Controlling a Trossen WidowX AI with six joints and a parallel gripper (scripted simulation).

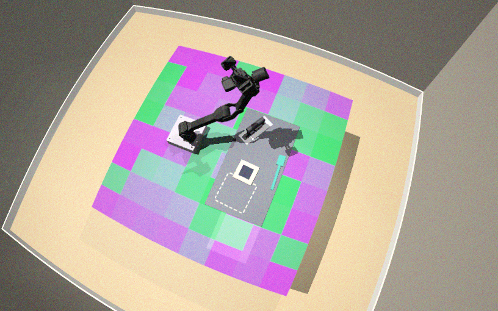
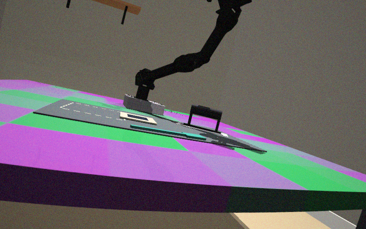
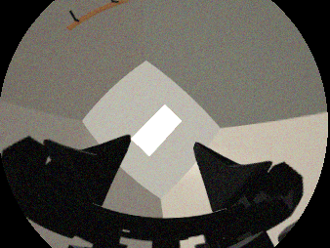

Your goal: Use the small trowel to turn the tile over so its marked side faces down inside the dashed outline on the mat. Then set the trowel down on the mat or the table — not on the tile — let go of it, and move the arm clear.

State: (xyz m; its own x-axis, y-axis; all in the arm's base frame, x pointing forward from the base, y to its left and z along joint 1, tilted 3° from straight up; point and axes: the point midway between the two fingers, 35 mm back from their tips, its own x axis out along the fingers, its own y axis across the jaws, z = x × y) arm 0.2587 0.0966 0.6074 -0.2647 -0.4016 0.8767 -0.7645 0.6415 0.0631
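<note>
Now: the small trowel 11 cm ahead of my gripper tip, 8 cm to the left of it and 65 cm below it. The rest, counted from my gripper tip: teal trowel-shaped tool 29 cm ahead, 13 cm to the right, 68 cm below; then grey mat 15 cm ahead, 14 cm to the right, 70 cm below; then tile 12 cm ahead, 20 cm to the right, 68 cm below.
</note>
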